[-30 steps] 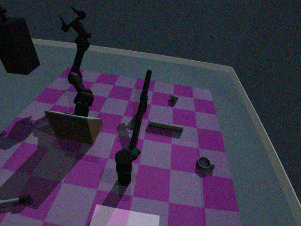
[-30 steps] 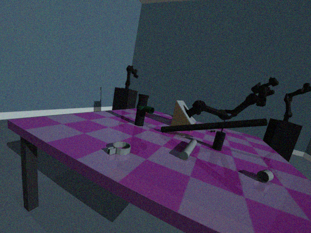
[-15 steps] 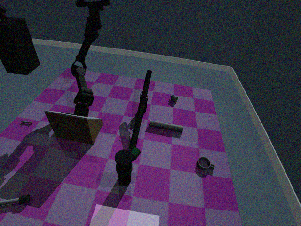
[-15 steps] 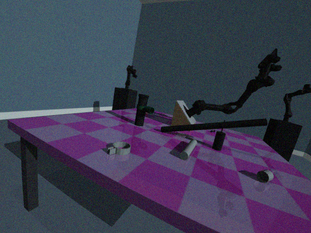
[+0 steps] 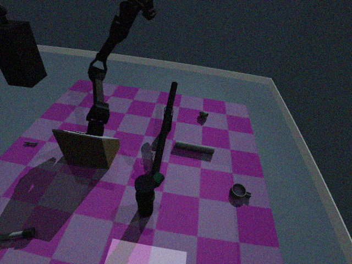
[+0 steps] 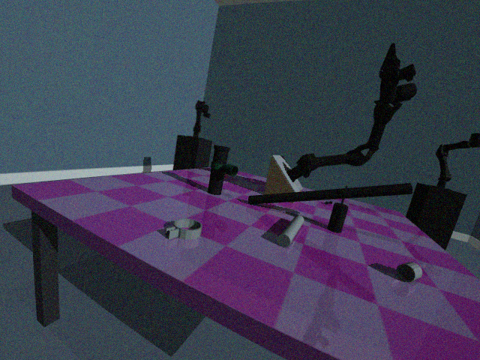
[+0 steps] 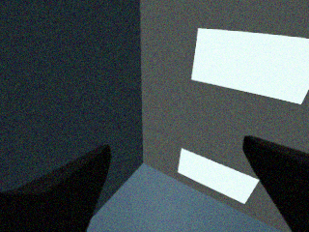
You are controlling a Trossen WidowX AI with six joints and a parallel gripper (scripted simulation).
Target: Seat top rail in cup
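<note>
Now: gripper tip 150 mm short of the green rail-end cup, 490 mm to the left of it and 570 mm above it. From my gripper tip the other things lie so: bolt 530 mm behind, 300 mm to the right, 690 mm below; grey tube 310 mm ahead, 180 mm to the right, 680 mm below; loop-cap post 140 mm ahead, 50 mm to the right, 590 mm below.
</note>
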